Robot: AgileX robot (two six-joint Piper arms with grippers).
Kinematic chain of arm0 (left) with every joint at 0, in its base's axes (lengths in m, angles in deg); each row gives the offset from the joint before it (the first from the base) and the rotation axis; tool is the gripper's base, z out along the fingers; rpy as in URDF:
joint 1: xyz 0 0 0.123 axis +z
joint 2: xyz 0 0 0 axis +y
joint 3: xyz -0.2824 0 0.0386 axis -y
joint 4: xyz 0.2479 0 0.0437 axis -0.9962 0 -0.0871
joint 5: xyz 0 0 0 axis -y
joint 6: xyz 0.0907 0 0.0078 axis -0.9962 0 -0.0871
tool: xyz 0 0 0 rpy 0 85 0
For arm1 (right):
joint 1: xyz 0 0 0.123 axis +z
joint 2: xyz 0 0 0 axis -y
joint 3: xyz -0.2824 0 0.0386 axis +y
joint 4: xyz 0.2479 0 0.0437 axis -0.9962 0 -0.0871
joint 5: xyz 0 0 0 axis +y
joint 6: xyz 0.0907 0 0.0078 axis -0.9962 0 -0.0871
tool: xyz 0 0 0 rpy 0 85 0
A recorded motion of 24 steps. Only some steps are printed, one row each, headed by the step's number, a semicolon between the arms.
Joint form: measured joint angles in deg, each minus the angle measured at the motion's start. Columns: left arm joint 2, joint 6, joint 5, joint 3, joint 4, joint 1; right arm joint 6, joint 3, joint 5, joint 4, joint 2, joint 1.
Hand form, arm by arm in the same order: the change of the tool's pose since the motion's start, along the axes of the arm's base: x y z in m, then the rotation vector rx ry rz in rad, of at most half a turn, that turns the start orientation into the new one. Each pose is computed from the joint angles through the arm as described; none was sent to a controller.
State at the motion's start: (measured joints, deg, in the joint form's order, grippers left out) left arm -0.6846 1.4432 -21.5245 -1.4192 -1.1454 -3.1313; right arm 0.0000 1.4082 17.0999 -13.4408 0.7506 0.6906
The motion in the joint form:
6: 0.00 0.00 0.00 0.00 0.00 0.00; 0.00 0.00 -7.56 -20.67 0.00 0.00
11: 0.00 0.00 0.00 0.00 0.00 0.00; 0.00 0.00 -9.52 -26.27 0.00 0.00
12: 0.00 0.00 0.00 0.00 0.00 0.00; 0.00 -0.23 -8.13 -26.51 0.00 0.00
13: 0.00 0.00 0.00 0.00 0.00 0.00; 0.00 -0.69 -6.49 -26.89 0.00 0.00
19: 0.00 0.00 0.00 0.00 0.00 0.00; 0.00 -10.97 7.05 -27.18 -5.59 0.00
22: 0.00 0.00 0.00 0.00 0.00 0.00; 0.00 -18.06 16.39 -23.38 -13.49 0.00
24: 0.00 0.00 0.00 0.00 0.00 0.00; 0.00 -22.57 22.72 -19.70 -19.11 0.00
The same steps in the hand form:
6: 0.0000 0.0000 0.0000 0.0000 0.0000 0.0000; 0.0017 0.0023 0.0137 0.3647 -0.1170 -0.0261
11: 0.0000 0.0000 0.0000 0.0000 0.0000 0.0000; 0.0019 0.0015 0.0170 0.4636 -0.1443 -0.0402
12: 0.0000 0.0000 0.0000 0.0000 0.0000 0.0000; 0.0016 0.0030 0.0167 0.4671 -0.1262 -0.0283
13: 0.0000 0.0000 0.0000 0.0000 0.0000 0.0000; 0.0010 0.0047 0.0175 0.4729 -0.1081 -0.0132
19: 0.0000 0.0000 0.0000 0.0000 0.0000 0.0000; -0.0025 0.0180 0.0561 0.4628 0.0241 0.1139
22: 0.0000 0.0000 0.0000 0.0000 0.0000 0.0000; 0.0041 0.0240 0.0761 0.3856 0.1869 0.1680
24: 0.0000 0.0000 0.0000 0.0000 0.0000 0.0000; 0.0109 0.0258 0.0861 0.3165 0.3102 0.1922

